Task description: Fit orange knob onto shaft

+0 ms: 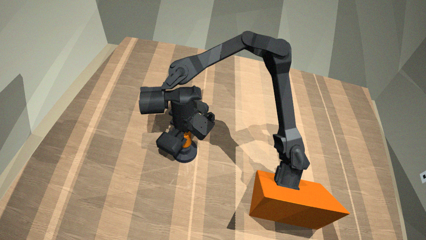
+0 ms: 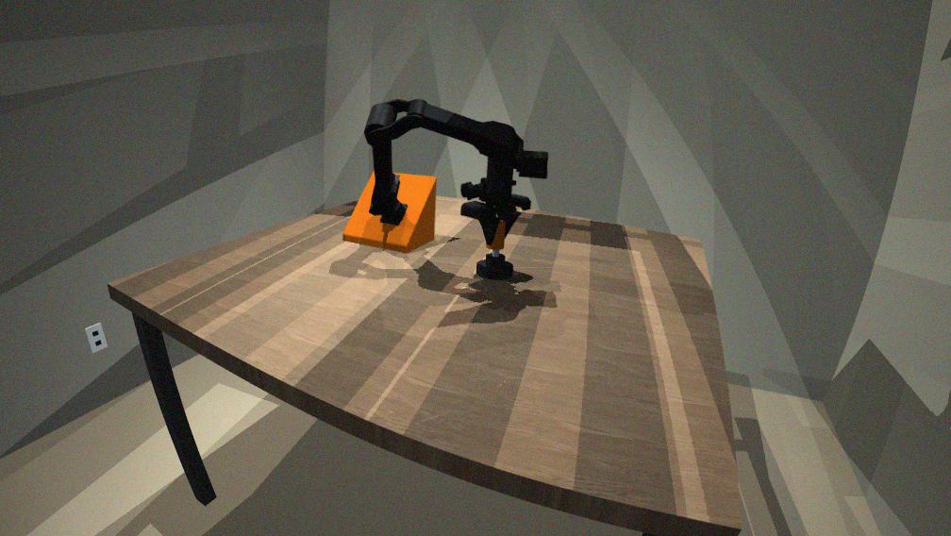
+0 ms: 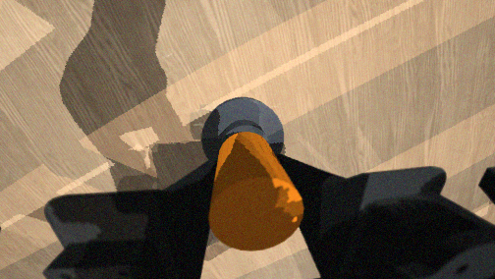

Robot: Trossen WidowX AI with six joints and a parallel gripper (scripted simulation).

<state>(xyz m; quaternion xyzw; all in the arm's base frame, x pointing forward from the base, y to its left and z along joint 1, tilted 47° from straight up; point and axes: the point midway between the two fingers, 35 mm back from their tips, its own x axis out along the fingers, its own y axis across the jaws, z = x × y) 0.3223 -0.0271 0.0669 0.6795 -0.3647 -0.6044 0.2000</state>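
My gripper tip is 3 cm below the orange knob. Also, from my gripper tip: round pedestal 4 cm below.
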